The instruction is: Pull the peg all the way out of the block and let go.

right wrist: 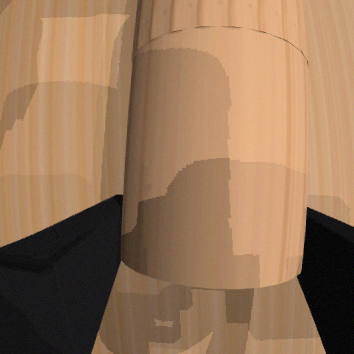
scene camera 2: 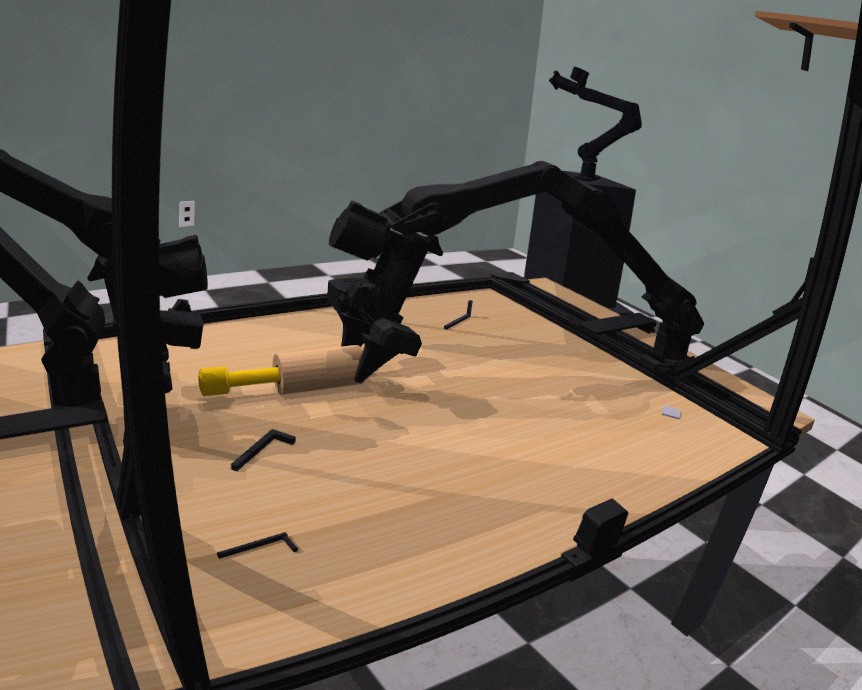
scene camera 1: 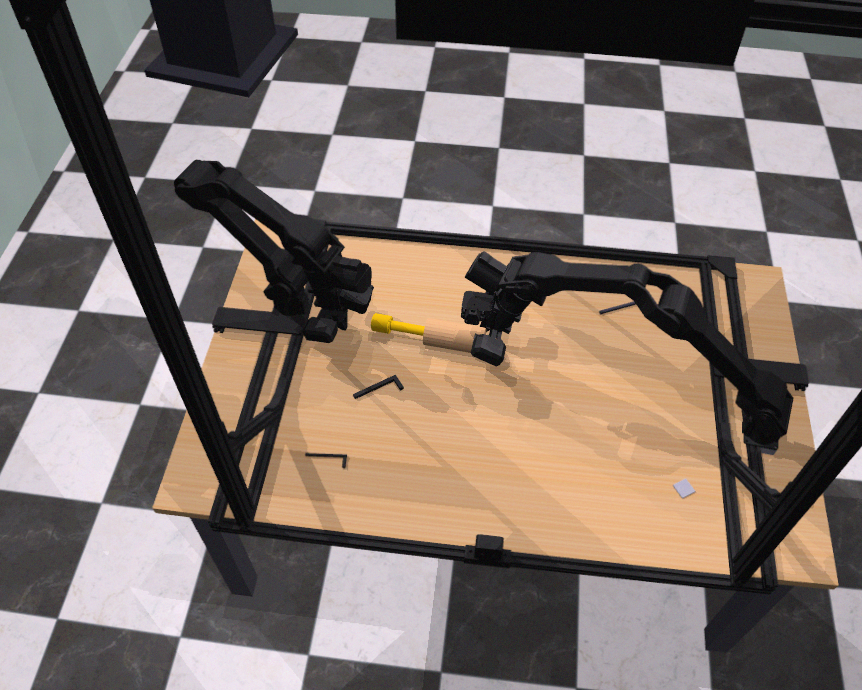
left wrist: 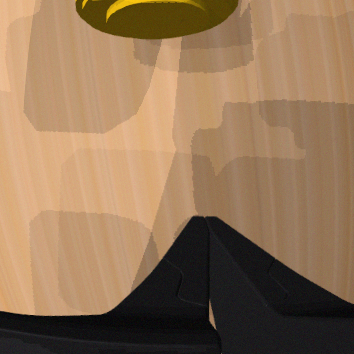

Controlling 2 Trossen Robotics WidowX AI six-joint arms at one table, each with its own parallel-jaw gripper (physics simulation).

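Seen in the pictures: left gripper, fingertip midpoint: [scene camera 1: 344,329] [left wrist: 202,227]; right gripper, fingertip midpoint: [right wrist: 207,211] [scene camera 2: 349,373]; left arm's base at its link origin: [scene camera 2: 76,400] [scene camera 1: 291,307]; right arm's base at its link origin: [scene camera 2: 669,355] [scene camera 1: 760,432].
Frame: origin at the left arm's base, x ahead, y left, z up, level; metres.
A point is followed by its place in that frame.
Note:
A yellow peg [scene camera 1: 408,328] {x 0.259, y 0.007, z 0.017 m} [scene camera 2: 251,377] {x 0.254, y 0.004, z 0.013 m} has a thick head at its left, and its shaft runs into the left end of the round wooden block [scene camera 1: 447,336] {x 0.344, y 0.001, z 0.030 m} [scene camera 2: 312,371] {x 0.338, y -0.005, z 0.020 m} [right wrist: 215,130] {x 0.380, y 0.020, z 0.037 m}. How deep the shaft sits inside is hidden. In the left wrist view part of the peg's head [left wrist: 157,22] {x 0.181, y 0.007, z 0.009 m} shows at the top edge. My left gripper [left wrist: 202,227] {x 0.123, y -0.008, z -0.018 m} is shut and empty, apart from the peg and beyond its head end. In scene camera 2 a dark post partly hides it. My right gripper [right wrist: 207,211] {x 0.401, y 0.025, z -0.002 m} [scene camera 2: 358,361] {x 0.401, y 0.025, z -0.002 m} is shut on the block near its right end.
Black L-shaped keys [scene camera 1: 377,386] [scene camera 2: 258,543] lie on the table nearer the front, and another [scene camera 2: 460,316] {x 0.673, y 0.230, z -0.013 m} lies behind the right arm. A small light square [scene camera 1: 683,488] {x 0.850, y -0.173, z -0.016 m} [scene camera 2: 671,412] {x 0.848, y -0.175, z -0.016 m} lies at the front right. A black frame [scene camera 1: 359,539] {x 0.315, y -0.438, z -0.025 m} with upright posts borders the table.

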